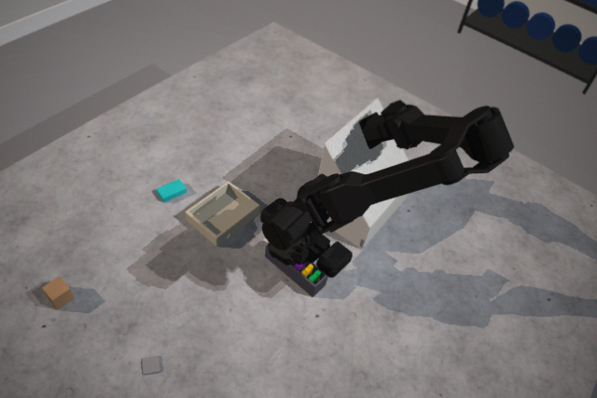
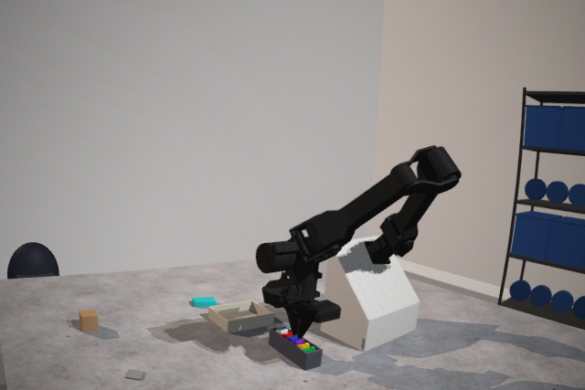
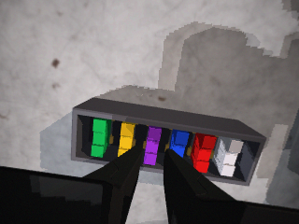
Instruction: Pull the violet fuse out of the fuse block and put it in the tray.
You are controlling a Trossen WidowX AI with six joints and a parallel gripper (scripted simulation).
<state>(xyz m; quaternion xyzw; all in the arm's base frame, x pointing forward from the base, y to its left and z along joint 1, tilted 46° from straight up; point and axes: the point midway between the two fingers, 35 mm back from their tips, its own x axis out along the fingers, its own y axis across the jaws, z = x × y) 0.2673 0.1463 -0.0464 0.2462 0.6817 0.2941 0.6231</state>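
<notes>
My gripper tip is now 30 mm above the violet fuse. Also, from my gripper tip: teal block (60 mm ahead, 350 mm to the right, 40 mm below); then flat grey tile (340 mm ahead, 40 mm to the right, 50 mm below); then beige tray (20 mm ahead, 220 mm to the right, 50 mm below).
</notes>
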